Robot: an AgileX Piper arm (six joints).
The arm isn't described. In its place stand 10 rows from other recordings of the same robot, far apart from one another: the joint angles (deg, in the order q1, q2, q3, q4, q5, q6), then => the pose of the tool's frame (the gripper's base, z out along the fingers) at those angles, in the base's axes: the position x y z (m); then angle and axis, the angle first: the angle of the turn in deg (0 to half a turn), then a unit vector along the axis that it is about.
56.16, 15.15, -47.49, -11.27, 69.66, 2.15 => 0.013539 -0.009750 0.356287 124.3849 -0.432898 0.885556 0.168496
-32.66, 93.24, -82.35, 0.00, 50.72, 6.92 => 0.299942 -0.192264 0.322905 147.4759 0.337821 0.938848 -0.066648
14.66, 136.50, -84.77, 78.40, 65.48, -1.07 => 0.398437 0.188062 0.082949 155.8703 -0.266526 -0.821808 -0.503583
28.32, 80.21, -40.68, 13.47, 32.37, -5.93 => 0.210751 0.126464 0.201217 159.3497 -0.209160 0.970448 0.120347
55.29, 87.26, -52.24, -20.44, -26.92, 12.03 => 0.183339 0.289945 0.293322 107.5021 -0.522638 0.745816 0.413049
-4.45, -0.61, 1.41, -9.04, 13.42, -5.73 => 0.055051 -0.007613 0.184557 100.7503 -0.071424 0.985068 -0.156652
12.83, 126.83, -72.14, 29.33, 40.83, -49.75 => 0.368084 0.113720 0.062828 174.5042 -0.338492 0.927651 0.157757
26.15, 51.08, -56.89, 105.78, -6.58, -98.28 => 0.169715 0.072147 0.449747 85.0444 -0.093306 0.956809 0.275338
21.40, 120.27, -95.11, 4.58, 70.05, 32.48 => 0.387079 0.159031 0.190893 177.8610 -0.110122 -0.993383 -0.032623
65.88, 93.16, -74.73, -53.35, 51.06, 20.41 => 0.194421 0.295265 0.311591 130.4051 -0.572305 0.801109 -0.175190
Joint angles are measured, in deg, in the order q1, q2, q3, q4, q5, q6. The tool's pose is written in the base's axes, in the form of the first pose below.
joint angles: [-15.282 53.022 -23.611 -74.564 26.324 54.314]
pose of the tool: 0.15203 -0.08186 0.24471 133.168 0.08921 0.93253 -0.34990
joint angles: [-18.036 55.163 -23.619 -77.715 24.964 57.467]
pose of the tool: 0.15446 -0.08976 0.24026 134.192 0.10263 0.92995 -0.35306
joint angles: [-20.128 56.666 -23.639 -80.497 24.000 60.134]
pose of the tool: 0.15574 -0.09596 0.23727 134.836 0.11243 0.92757 -0.35633
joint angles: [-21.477 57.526 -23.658 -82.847 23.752 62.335]
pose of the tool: 0.15594 -0.10044 0.23594 135.210 0.12009 0.92448 -0.36182
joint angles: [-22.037 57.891 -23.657 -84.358 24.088 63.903]
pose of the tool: 0.15563 -0.10287 0.23568 135.383 0.12625 0.92150 -0.36727
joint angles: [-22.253 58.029 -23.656 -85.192 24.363 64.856]
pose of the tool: 0.15540 -0.10400 0.23576 135.393 0.13011 0.91969 -0.37046
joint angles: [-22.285 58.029 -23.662 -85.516 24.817 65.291]
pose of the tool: 0.15494 -0.10465 0.23608 135.473 0.13336 0.91793 -0.37366
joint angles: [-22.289 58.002 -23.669 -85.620 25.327 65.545]
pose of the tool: 0.15435 -0.10522 0.23638 135.607 0.13695 0.91618 -0.37664
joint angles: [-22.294 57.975 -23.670 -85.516 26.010 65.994]
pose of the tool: 0.15348 -0.10592 0.23657 135.757 0.14450 0.91404 -0.37901
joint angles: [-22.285 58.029 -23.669 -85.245 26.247 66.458]
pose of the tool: 0.15324 -0.10614 0.23629 135.748 0.15126 0.91359 -0.37747
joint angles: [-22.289 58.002 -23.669 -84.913 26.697 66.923]
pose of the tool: 0.15256 -0.10654 0.23628 135.780 0.15968 0.91227 -0.37718
